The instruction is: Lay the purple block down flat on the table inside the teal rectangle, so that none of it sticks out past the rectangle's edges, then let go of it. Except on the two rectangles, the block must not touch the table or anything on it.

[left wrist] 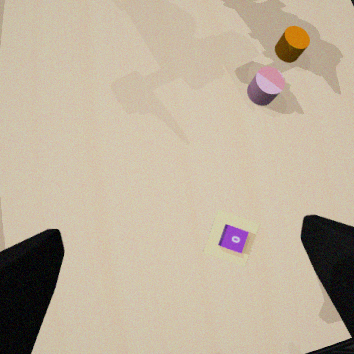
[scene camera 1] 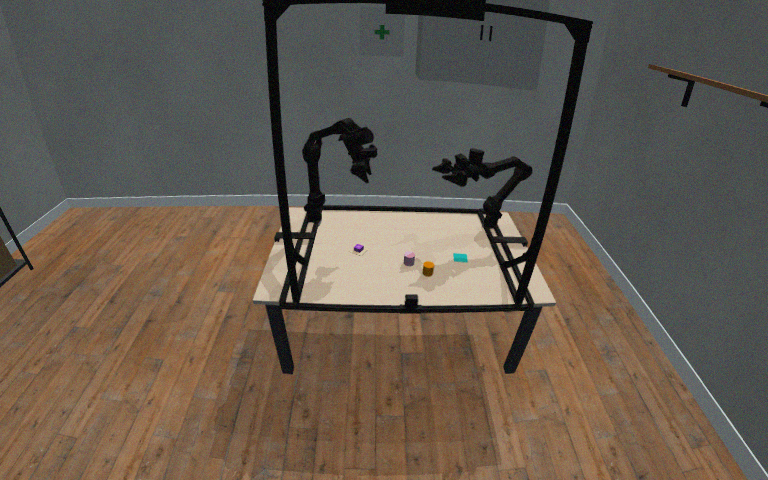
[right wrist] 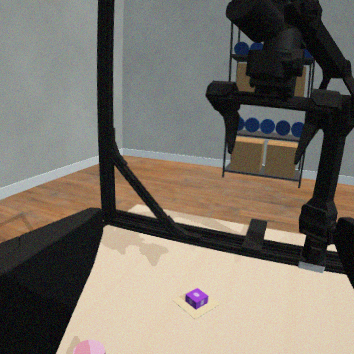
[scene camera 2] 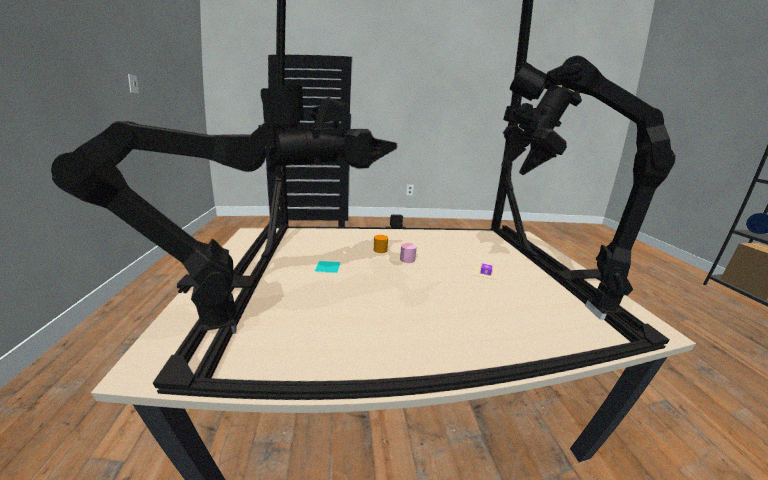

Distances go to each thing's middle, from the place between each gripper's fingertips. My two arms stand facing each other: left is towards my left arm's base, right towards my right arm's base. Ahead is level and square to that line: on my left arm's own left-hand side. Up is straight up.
Labels:
Now: the pale rectangle (left wrist: 211,247) 9 cm behind my left hand, 4 cm to the left of it and 31 cm below it. Round my left hand: orange cylinder (left wrist: 294,39) 24 cm behind, 26 cm to the right, 29 cm below; then pink cylinder (left wrist: 267,82) 18 cm behind, 18 cm to the right, 29 cm below.
My right hand is 32 cm above the pink cylinder, 19 cm past it and 11 cm to the right of it. From my right hand the other things lie so: orange cylinder 32 cm below, 26 cm behind, 3 cm to the left; pale rectangle 34 cm below, 33 cm to the left, 10 cm behind.

